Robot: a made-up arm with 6 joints.
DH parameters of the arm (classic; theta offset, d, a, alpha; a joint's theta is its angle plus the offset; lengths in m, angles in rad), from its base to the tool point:
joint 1: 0 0.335 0 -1.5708
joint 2: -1.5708 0 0.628 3.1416
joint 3: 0 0 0 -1.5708
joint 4: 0 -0.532 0 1.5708
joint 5: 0 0.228 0 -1.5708
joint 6: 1.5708 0 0 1.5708
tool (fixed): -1.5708 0 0 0
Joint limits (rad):
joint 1: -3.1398..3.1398
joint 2: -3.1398..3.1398
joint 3: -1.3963..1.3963
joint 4: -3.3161..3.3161
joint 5: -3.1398..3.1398
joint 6: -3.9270..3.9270
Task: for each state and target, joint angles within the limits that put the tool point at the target. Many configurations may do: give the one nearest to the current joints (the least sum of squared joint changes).
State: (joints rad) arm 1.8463 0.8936 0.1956 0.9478 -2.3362 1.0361
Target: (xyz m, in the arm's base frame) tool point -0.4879 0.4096 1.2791
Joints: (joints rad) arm 2.5602 0.2739 0.5218 1.2385 -2.3362 1.0361
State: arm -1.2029 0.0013 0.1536 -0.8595 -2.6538 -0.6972
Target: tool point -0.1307 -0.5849 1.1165
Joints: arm -1.4853 0.0699 0.6125 -0.6597 -2.6538 -0.6972
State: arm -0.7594 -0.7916 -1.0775 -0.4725 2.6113 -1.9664
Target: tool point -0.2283 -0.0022 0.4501
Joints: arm -1.2998 -1.1687 -1.3072 -0.2562 2.6113 -1.9664
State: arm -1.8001 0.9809 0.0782 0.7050 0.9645 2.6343
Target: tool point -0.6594 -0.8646 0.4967
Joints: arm -2.0757 1.0398 0.4570 0.7995 0.9645 2.6343
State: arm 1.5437 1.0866 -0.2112 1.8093 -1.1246 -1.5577
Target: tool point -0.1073 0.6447 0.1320
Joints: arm 1.6246 0.9684 -0.7563 1.8943 -1.1246 -1.5577
